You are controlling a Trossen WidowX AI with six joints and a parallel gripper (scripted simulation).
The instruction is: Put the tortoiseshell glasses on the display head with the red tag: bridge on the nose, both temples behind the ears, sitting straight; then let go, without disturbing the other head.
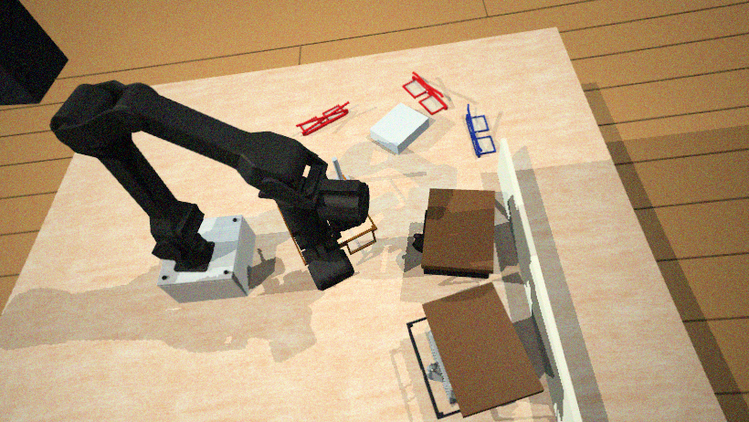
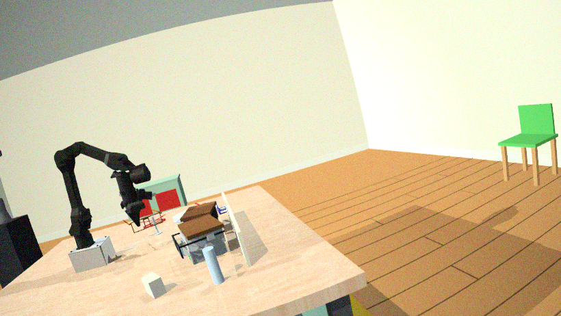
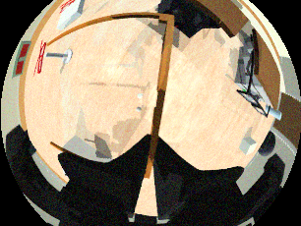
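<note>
Right now the white peg is 26 cm to the left of my gripper tip, 9 cm below it and 2 cm behind it. Also, from my gripper tip: pale blue cylinder (36 cm to the right, 30 cm ahead, 7 cm below); white cube (35 cm to the right, 12 cm ahead, 9 cm below); long white board (36 cm ahead, 6 cm below, 2 cm to the right).
</note>
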